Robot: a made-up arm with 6 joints. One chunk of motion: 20 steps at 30 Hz.
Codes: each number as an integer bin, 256 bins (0 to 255) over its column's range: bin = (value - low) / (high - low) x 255, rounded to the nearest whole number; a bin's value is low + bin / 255 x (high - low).
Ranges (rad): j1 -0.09..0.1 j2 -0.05..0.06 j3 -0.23..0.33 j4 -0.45..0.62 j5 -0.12..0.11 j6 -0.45..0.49
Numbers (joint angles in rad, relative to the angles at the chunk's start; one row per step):
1: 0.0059 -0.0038 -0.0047 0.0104 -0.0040 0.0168
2: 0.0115 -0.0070 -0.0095 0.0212 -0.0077 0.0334
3: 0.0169 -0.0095 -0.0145 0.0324 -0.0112 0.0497
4: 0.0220 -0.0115 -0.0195 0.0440 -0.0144 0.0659
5: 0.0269 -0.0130 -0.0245 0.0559 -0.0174 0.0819
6: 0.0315 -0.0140 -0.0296 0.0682 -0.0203 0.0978
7: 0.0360 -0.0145 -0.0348 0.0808 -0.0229 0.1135
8: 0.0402 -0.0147 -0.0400 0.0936 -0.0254 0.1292
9: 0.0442 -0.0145 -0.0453 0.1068 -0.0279 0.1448
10: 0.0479 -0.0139 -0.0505 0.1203 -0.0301 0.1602
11: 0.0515 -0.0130 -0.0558 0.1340 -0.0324 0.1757
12: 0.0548 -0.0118 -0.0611 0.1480 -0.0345 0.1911
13: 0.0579 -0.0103 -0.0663 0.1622 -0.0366 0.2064
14: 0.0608 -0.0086 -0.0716 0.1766 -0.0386 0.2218
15: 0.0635 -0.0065 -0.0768 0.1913 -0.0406 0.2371
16: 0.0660 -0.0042 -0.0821 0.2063 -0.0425 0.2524
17: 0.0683 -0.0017 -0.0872 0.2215 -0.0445 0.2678
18: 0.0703 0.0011 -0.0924 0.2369 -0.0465 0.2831
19: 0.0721 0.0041 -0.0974 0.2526 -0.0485 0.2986
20: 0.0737 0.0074 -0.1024 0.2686 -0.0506 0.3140
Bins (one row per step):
1: 129 107 103 110 129 127
2: 136 100 100 112 125 131
3: 143 94 98 115 121 136
4: 150 89 96 118 117 140
5: 157 86 94 121 114 144
6: 163 83 91 123 111 149
7: 169 82 89 126 108 153
8: 175 82 87 130 105 157
9: 180 82 84 133 102 161
10: 185 84 82 136 100 166
11: 190 86 79 139 97 170
12: 194 89 77 143 95 174
13: 198 92 75 146 92 178
14: 202 96 72 149 90 182
15: 206 101 70 153 88 186
16: 209 106 67 156 86 191
17: 212 112 65 160 84 195
18: 215 118 63 164 81 199
19: 218 125 60 167 79 203
20: 220 133 58 171 77 207

